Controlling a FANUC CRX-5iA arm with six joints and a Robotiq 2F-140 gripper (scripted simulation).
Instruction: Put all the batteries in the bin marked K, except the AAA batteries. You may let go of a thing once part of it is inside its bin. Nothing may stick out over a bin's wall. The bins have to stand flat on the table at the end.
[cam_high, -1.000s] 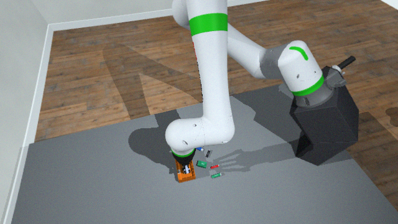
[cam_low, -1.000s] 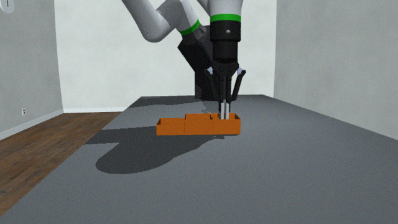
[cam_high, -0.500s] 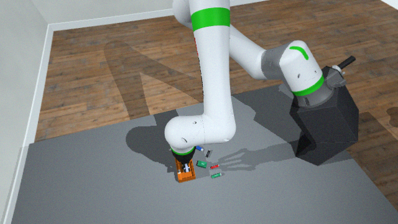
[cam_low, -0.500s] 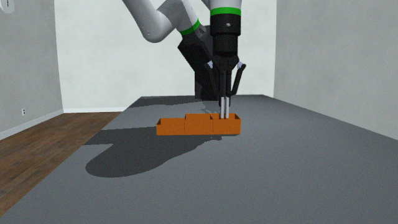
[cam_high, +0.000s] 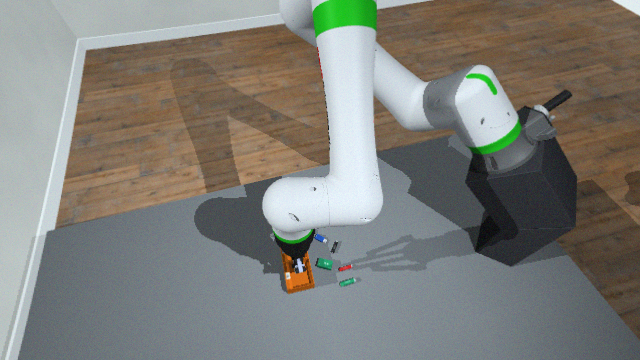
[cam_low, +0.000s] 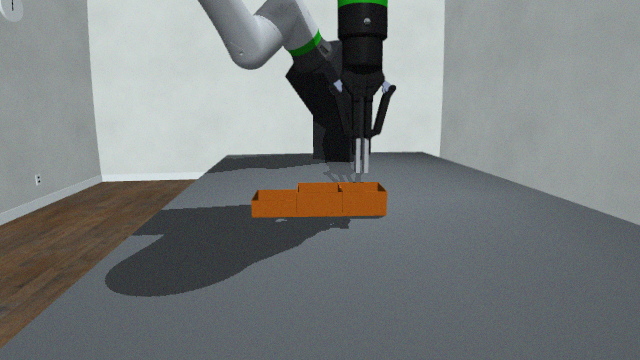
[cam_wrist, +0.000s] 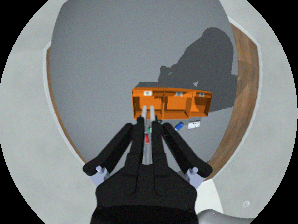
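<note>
Now: the green block 100 mm below my hand, 80 mm behind it and 10 mm to the right of it. Round my hand: red battery: 150 mm behind, 100 mm below, 40 mm to the left; then dark battery: 150 mm behind, 100 mm below, 40 mm to the right; then blue-and-white item: 120 mm behind, 100 mm below, 90 mm to the right.
</note>
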